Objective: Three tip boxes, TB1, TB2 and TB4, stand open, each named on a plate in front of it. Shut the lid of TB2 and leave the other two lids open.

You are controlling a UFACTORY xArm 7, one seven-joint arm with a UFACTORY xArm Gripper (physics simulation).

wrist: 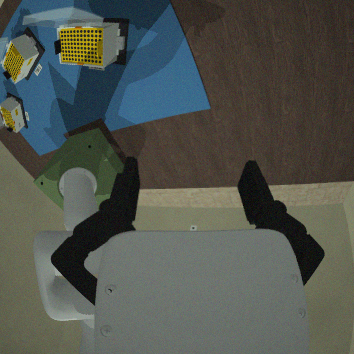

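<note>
My gripper (191, 171) visible. Blue mat (159, 78) visible.
</note>
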